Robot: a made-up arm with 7 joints.
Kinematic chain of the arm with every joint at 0, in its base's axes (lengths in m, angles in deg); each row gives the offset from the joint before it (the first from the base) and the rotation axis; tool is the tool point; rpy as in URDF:
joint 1: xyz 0 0 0.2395 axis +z
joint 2: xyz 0 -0.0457 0.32 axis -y
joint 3: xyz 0 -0.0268 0.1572 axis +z
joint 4: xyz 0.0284 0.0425 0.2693 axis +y
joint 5: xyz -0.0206 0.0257 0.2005 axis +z
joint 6: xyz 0 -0.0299 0.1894 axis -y
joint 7: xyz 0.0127 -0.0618 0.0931 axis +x
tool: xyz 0 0 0 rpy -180 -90 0
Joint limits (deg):
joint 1: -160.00..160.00
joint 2: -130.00..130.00
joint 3: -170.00..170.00
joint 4: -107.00..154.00
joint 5: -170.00..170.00
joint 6: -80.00..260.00
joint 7: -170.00..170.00
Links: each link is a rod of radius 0.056 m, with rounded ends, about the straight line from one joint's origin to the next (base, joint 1, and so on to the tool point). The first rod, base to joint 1, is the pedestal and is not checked.
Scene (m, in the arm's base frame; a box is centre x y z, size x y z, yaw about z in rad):
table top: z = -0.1
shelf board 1: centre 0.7 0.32 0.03 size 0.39 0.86 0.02 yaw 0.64
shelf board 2: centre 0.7 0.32 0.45 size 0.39 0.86 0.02 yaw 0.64
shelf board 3: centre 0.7 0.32 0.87 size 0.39 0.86 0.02 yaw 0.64
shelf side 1: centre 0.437 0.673 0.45 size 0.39 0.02 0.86 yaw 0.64
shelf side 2: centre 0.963 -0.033 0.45 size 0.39 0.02 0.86 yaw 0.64
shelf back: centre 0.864 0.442 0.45 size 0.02 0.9 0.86 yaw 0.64
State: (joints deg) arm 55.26 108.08 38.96 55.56 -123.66 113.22 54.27
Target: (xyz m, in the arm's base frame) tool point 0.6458 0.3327 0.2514
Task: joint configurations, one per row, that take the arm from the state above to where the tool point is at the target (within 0.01 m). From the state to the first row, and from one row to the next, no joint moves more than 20 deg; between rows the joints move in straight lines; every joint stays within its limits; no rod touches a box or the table.
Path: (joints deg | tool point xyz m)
1: 64.12 111.21 19.29 56.67 -107.02 113.13 58.48 | -0.4913 -0.5675 0.5058
2: 72.99 114.34 -0.38 57.78 -90.39 113.03 62.69 | -0.3058 -0.7085 0.5186
3: 81.85 117.47 -20.05 58.89 -73.75 112.94 66.90 | -0.0679 -0.7843 0.4888
4: 90.71 120.61 -39.72 60.01 -57.12 112.84 71.11 | 0.1828 -0.7687 0.4163
5: 99.58 123.74 -59.39 61.12 -40.48 112.75 75.32 | 0.3964 -0.6590 0.3101
6: 108.44 126.87 -79.06 62.23 -23.84 112.65 79.53 | 0.5286 -0.4796 0.1866
7: 117.30 130.00 -98.74 63.34 -7.21 112.56 83.75 | 0.5560 -0.2752 0.0660
8: 124.42 130.00 -99.55 65.85 -25.24 106.71 78.83 | 0.6151 -0.2176 0.0815
9: 131.54 130.00 -100.36 68.36 -43.27 100.87 73.92 | 0.6689 -0.1381 0.1075
10: 138.65 130.00 -101.17 70.87 -61.30 95.03 69.01 | 0.7068 -0.0365 0.1412
11: 145.77 130.00 -101.99 73.38 -79.33 89.19 64.10 | 0.7191 0.0825 0.1788
12: 152.88 130.00 -102.80 75.89 -97.36 83.35 59.18 | 0.6994 0.2092 0.2167
13: 160.00 130.00 -103.61 78.40 -115.39 77.50 54.27 | 0.6458 0.3327 0.2514

